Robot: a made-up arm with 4 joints.
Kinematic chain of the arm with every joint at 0, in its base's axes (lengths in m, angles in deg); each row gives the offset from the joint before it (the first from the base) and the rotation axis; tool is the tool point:
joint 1: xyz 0 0 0.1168 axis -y
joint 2: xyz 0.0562 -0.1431 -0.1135 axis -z
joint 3: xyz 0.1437 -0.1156 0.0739 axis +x
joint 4: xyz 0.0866 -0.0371 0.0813 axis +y
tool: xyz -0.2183 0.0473 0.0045
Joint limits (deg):
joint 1: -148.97..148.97
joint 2: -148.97..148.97
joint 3: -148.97..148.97
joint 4: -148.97..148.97
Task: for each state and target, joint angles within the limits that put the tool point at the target. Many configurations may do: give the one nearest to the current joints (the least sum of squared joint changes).
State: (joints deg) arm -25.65 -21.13 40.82 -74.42
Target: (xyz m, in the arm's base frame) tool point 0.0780 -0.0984 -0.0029
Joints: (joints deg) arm -36.27 -54.68 74.73 -48.14
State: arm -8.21 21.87 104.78 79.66
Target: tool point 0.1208 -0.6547 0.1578
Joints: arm 22.55 35.96 85.35 124.60
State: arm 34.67 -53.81 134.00 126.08
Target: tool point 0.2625 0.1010 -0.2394
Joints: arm -12.52 -90.32 148.97 92.04
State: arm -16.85 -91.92 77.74 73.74
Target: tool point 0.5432 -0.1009 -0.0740
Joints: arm -12.50 -50.45 98.78 125.51
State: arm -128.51 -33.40 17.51 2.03
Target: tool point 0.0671 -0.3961 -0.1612
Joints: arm -108.12 -16.58 45.75 54.49
